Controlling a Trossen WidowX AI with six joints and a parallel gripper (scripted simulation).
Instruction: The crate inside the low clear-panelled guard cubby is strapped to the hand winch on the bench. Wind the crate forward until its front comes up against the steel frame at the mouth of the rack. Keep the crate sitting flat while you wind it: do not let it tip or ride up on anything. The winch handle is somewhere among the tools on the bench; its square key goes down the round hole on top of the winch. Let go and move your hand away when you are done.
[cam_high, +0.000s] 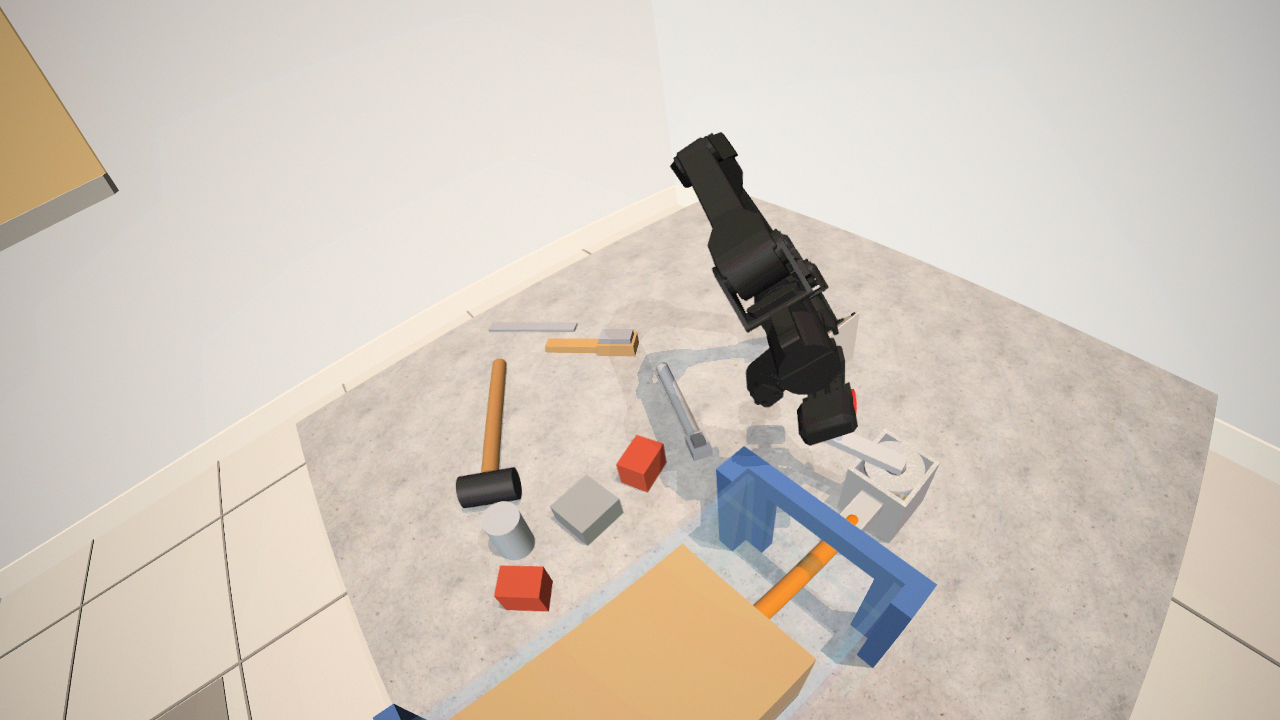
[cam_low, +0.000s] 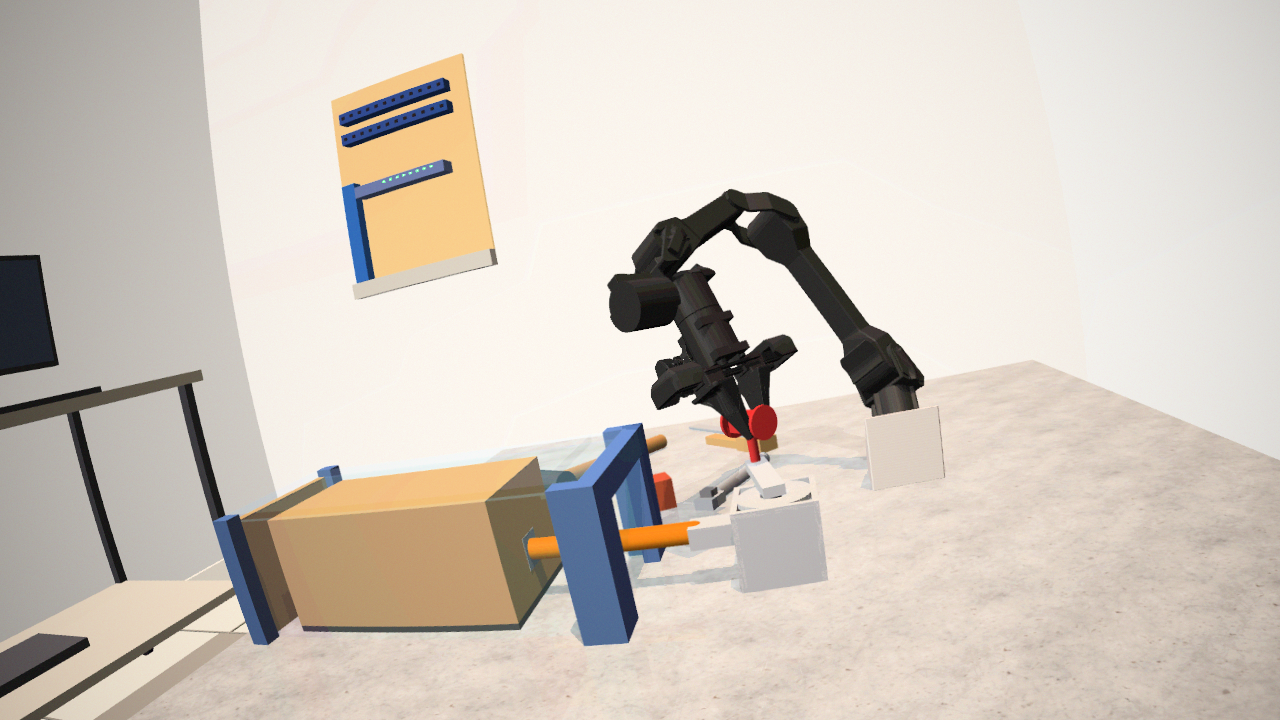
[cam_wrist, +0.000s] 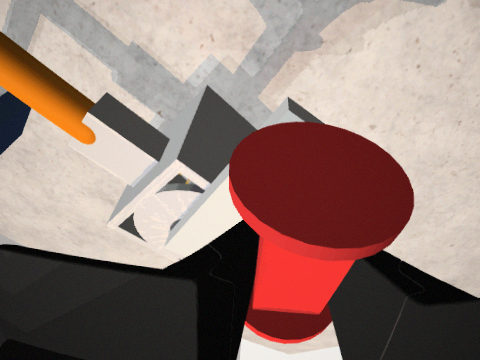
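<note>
Right now my gripper tip is 30 mm to the right of the crank handle and 30 mm above it. The rest, counted from my gripper tip: blue steel frame 140 mm ahead, 100 mm to the left, 30 mm below; red knob 10 mm to the right, 10 mm ahead; grey winch 100 mm below, 80 mm to the left, 30 mm behind.
</note>
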